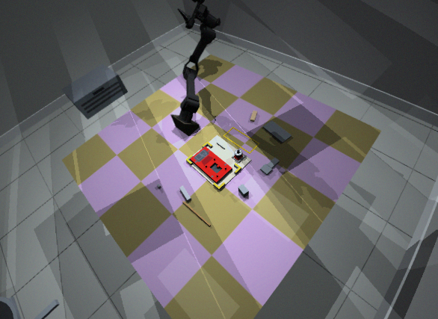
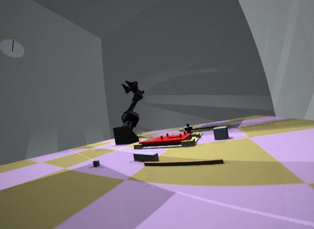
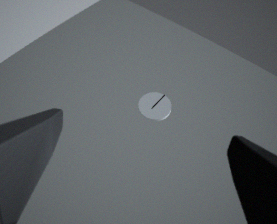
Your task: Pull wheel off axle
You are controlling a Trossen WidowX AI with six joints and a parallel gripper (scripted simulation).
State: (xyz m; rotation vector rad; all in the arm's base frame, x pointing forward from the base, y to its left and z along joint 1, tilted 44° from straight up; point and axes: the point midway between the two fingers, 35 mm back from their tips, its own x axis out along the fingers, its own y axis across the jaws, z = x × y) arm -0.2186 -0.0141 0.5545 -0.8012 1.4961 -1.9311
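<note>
Now: the wheel 560 mm ahead of my gripper tip, 370 mm to the right of it and 490 mm below it. The rest, counted from my gripper tip: tiny cube 320 mm ahead, 720 mm to the right, 520 mm below; tan block 480 mm ahead, 80 mm to the right, 520 mm below; thin wooden stick 570 mm ahead, 720 mm to the right, 520 mm below.
</note>
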